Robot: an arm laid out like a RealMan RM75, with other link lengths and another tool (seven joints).
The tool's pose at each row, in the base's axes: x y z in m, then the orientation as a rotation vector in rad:
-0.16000, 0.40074, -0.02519, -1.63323, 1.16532, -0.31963
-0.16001, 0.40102, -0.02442, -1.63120, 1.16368, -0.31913
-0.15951, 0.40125, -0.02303, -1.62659, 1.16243, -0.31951
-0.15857, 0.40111, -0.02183, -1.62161, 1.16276, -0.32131
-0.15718, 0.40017, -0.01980, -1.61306, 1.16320, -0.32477
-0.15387, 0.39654, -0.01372, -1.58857, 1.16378, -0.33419
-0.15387, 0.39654, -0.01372, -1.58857, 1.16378, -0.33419
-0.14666, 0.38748, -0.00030, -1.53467, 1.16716, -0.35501
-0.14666, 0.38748, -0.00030, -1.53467, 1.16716, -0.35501
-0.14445, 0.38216, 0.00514, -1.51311, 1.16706, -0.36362
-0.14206, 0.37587, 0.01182, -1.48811, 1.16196, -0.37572
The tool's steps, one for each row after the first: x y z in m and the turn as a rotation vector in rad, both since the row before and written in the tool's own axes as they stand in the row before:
-0.00049, -0.00064, -0.00016, 0.00207, -0.00163, 0.00034
-0.00040, -0.00144, -0.00008, 0.00429, -0.00121, 0.00138
0.00017, -0.00152, 0.00009, 0.00448, 0.00061, 0.00173
0.00076, -0.00249, -0.00039, 0.00787, 0.00121, 0.00274
0.00249, -0.00708, -0.00219, 0.02259, 0.00283, 0.00773
0.00000, 0.00000, 0.00000, 0.00000, 0.00000, 0.00000
0.00619, -0.01579, -0.00515, 0.04886, 0.00813, 0.01808
0.00000, 0.00000, 0.00000, 0.00000, 0.00000, 0.00000
0.00341, -0.00638, -0.00323, 0.02014, 0.00267, 0.00639
0.00380, -0.00776, -0.00391, 0.02594, 0.00119, 0.00392

